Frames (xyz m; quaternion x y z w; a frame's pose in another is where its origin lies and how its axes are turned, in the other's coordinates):
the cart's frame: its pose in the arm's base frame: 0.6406 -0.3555 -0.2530 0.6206 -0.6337 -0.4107 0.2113
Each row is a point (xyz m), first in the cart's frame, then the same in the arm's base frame.
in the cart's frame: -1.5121 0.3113 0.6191
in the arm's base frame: 0.1808 1.2226 0.0015
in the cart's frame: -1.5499 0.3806 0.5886
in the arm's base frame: 0.1673 1.2436 0.0824
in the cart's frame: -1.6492 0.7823 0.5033
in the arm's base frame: 0.0014 1.2737 0.4698
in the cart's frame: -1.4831 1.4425 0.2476
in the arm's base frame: -0.2278 0.9771 1.0930
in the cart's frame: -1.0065 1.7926 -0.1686
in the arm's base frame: -0.1857 0.3744 1.4904
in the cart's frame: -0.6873 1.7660 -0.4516
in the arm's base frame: 0.0058 -0.0023 1.5546
